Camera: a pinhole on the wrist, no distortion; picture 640 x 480 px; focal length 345.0 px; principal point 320.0 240.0 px. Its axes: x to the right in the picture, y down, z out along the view. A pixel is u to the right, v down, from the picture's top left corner.
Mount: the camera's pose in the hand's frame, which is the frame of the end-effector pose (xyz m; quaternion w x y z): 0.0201 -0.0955 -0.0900 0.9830 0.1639 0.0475 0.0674
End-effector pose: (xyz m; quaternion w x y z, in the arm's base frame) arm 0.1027 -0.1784 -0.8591 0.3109 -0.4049 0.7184 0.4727
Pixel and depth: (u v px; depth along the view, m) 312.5 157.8 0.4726
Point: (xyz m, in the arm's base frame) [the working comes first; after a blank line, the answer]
In the camera's frame: -0.0103 -0.1126 0.4726

0.3939 0.0167 -1.1886
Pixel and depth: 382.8 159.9 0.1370
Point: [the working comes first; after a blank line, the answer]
In the camera's frame: 0.0249 -0.0318 0.1370

0.2180 -0.2091 -0.9925
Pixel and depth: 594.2 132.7 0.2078
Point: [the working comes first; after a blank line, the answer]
In the camera's frame: 0.1652 -0.0646 0.2078

0.1773 -0.2169 -1.1475
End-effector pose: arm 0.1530 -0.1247 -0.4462 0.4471 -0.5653 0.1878 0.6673
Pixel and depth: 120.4 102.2 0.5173
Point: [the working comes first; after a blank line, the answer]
In the camera's frame: -0.2993 -0.2066 0.5173

0.3419 0.3301 -0.0414
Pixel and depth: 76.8 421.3 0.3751
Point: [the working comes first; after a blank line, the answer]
In the camera's frame: -0.2644 0.1971 0.3751

-0.0037 0.0891 -0.1247
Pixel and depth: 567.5 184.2 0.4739
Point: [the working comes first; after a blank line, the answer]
In the camera's frame: 0.3400 -0.0766 0.4739

0.2051 0.4097 -0.6757
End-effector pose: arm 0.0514 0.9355 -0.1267 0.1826 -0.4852 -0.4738 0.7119
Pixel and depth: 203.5 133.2 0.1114
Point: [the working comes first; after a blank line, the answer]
In the camera's frame: -0.0376 -0.0345 0.1114

0.0124 1.0140 0.0174
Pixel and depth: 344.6 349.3 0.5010
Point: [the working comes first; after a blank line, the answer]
In the camera's frame: 0.0357 0.1587 0.5010

-0.3850 0.8373 -0.0562
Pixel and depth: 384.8 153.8 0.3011
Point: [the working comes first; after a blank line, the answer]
In the camera's frame: 0.0566 -0.0752 0.3011

-0.1967 1.0619 0.0399
